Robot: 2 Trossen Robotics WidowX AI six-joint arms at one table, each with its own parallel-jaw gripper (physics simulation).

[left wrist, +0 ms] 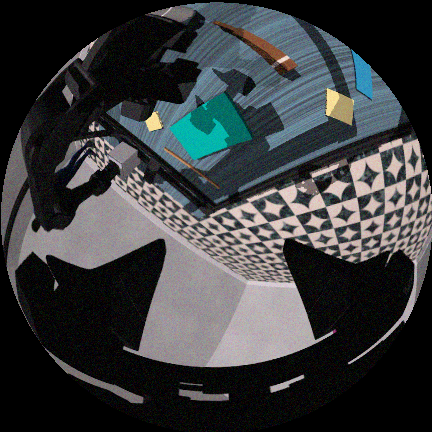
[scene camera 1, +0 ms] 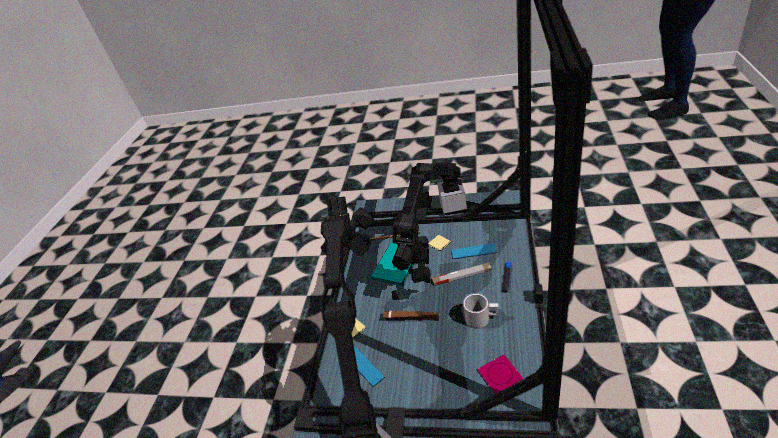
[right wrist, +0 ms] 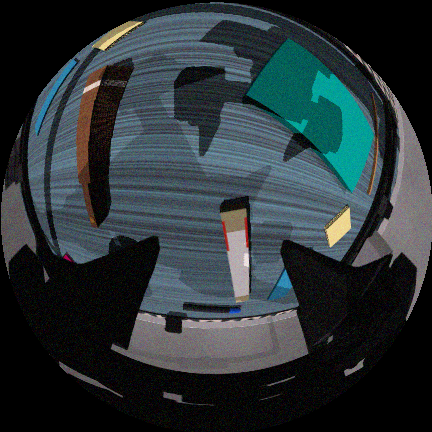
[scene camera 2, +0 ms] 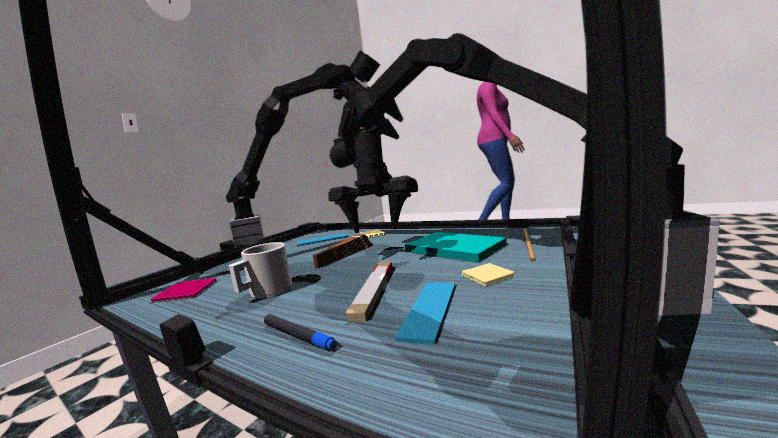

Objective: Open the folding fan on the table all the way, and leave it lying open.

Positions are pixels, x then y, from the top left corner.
teal book: left wrist; scene camera 1 385,271; right wrist; scene camera 2 475,248
same spot on teal book: (left wrist: 217,123) = (right wrist: 315,90)
